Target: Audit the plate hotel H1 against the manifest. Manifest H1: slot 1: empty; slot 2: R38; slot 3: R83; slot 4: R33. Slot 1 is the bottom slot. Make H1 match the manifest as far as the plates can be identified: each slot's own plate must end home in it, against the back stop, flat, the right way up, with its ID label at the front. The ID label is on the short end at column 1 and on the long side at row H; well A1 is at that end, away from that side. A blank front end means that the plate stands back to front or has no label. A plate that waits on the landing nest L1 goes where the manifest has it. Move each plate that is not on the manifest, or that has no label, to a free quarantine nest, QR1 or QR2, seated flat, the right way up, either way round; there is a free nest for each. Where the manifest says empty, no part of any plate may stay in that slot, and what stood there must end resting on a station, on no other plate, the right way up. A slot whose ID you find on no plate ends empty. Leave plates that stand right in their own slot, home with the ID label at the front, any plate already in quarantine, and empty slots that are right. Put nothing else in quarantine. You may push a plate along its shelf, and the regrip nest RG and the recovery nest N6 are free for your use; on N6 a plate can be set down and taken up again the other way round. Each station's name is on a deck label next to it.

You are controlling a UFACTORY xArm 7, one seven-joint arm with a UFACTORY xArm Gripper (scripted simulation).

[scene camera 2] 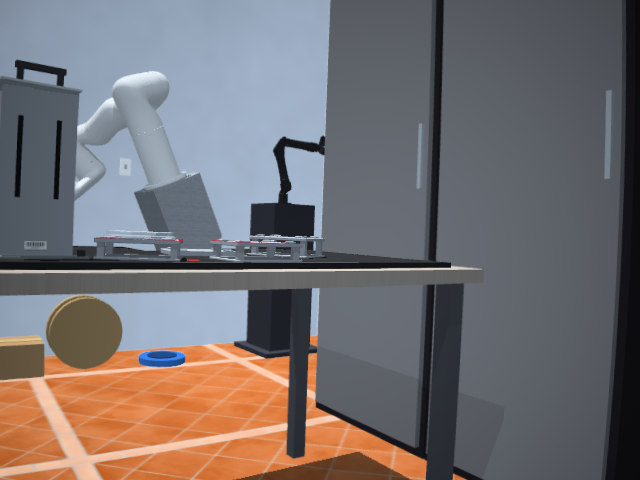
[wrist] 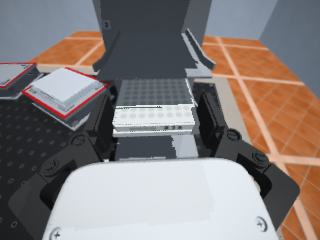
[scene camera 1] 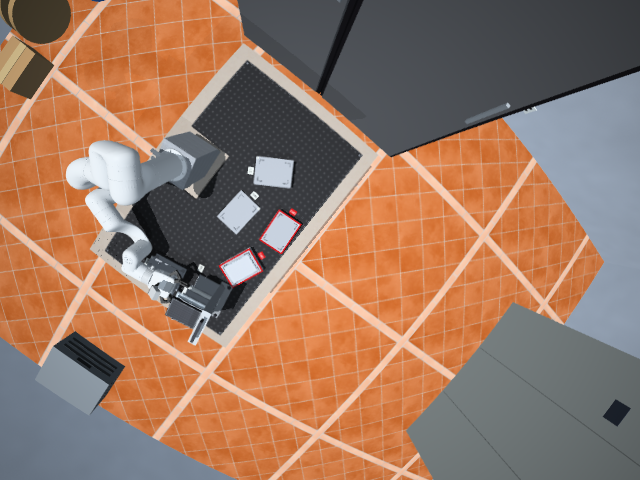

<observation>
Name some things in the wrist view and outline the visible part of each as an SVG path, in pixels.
My gripper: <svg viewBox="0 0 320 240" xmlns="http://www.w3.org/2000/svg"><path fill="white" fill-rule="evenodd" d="M300 187L274 163L271 164L265 153L242 140L242 135L239 131L228 128L210 92L201 94L196 110L200 122L199 131L203 145L206 146L206 149L211 149L212 151L209 158L104 162L101 155L110 148L115 112L109 96L99 95L94 109L90 112L83 132L72 136L69 140L69 146L45 161L41 171L35 173L10 197L8 206L34 240L279 240L276 231L300 194ZM64 183L54 204L52 197L59 189L58 187Z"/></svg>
A white well plate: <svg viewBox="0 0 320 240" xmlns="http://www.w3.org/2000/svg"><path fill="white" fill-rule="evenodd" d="M122 81L113 119L113 137L195 135L200 133L200 122L186 79Z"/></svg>
</observation>
